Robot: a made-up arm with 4 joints.
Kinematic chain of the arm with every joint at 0, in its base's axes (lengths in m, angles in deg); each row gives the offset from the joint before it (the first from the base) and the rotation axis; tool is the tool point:
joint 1: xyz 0 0 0.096 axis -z
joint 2: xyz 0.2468 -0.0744 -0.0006 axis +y
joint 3: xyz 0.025 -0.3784 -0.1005 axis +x
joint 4: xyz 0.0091 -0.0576 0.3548 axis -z
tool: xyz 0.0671 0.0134 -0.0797
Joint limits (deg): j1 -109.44..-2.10 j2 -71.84..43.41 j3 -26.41..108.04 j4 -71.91..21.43
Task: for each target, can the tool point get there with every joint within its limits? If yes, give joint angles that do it. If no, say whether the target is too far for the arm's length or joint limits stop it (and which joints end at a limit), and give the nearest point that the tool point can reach.
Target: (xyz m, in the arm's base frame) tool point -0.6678 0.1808 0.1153
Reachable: no: joint limits stop it (at a limit: joint 1, joint 2, joint 3, joint 4) | nearest point 0.1782 0.4601 0.1690 | short by 0.893 m
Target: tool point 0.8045 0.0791 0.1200
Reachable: yes | joints -69.65 -56.26 83.35 -36.63
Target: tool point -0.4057 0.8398 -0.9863
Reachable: no: too far | nearest point 0.5231 0.5996 -0.1345 | short by 1.283 m
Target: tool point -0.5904 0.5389 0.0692
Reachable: no: joint limits stop it (at a limit: joint 1, joint 2, joint 3) | nearest point 0.1778 0.4798 0.1556 | short by 0.775 m
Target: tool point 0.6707 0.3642 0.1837
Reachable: yes | joints -94.85 -39.15 52.12 2.73
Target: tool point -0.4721 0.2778 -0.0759
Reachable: no: joint limits stop it (at a limit: joint 1, joint 2, joint 3) | nearest point 0.1772 0.4686 0.1625 | short by 0.718 m
